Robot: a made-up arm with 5 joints.
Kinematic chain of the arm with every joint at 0, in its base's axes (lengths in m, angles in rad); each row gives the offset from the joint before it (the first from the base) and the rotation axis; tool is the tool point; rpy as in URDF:
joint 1: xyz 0 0 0.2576 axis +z
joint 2: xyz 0 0 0 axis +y
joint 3: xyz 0.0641 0 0.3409 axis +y
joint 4: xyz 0.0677 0 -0.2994 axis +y
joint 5: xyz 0.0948 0 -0.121 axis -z
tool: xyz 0 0 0 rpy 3.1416 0 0
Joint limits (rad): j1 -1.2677..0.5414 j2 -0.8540..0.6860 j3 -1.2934..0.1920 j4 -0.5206..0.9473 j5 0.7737..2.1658
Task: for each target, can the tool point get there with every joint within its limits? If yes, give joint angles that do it. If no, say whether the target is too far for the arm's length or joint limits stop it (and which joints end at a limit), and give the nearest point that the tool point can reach.
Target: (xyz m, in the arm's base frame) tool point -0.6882 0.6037 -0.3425
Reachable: no: too far | nearest point -0.0409 0.0358 0.1600 | short by 0.997 m
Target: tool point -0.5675 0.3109 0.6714
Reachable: no: joint limits stop it (at a limit: joint 2, joint 3, joint 4) | nearest point -0.0263 0.0144 0.9008 | short by 0.658 m
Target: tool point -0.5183 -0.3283 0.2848
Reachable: no: joint limits stop it (at a limit: joint 1, joint 2, joint 3, joint 4) | nearest point -0.0536 -0.0322 0.1762 | short by 0.562 m
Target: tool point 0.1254 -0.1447 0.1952
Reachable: yes | joints -0.8568 -0.2464 -0.0244 0.4830 1.2416
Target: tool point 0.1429 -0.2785 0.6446
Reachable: yes | joints -1.0967 -0.5471 -0.7345 -0.1952 1.0261
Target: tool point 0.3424 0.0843 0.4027
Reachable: yes | joints 0.2413 -0.3660 -0.4778 0.2536 1.5673
